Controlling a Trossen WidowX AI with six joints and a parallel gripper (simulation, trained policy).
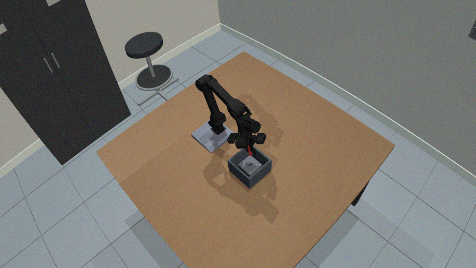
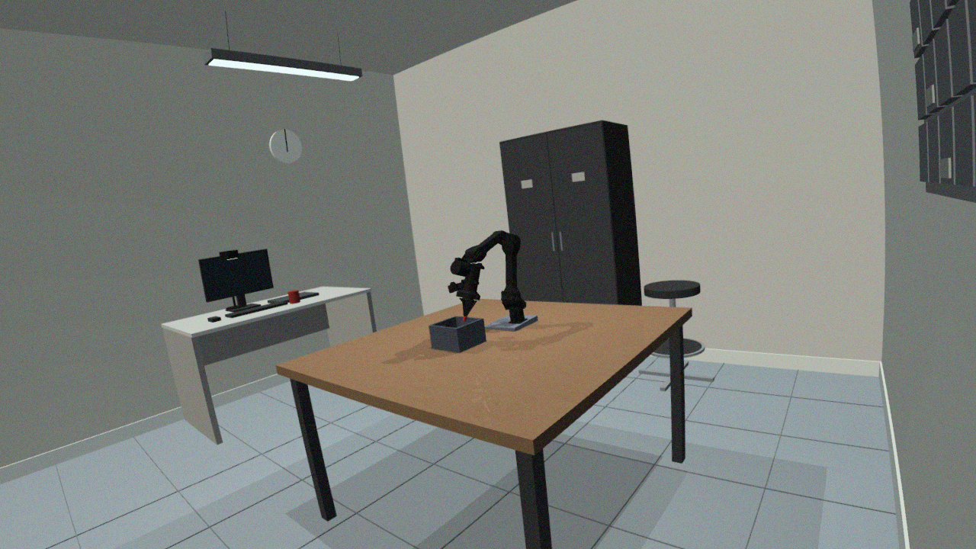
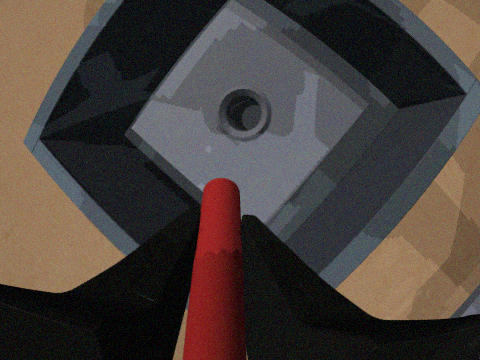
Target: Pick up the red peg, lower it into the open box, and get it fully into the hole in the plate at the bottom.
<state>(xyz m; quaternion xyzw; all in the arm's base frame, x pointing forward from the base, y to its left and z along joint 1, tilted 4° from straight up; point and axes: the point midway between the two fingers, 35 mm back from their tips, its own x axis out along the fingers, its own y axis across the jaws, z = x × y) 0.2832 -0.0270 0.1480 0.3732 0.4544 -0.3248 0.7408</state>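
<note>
My gripper tip is now 1 cm past the red peg and 2 cm below it. The rest, counted from my gripper tip: grey plate 3 cm ahead, 3 cm to the right, 7 cm below; dark grey box 3 cm ahead, 3 cm to the right, 9 cm below.
</note>
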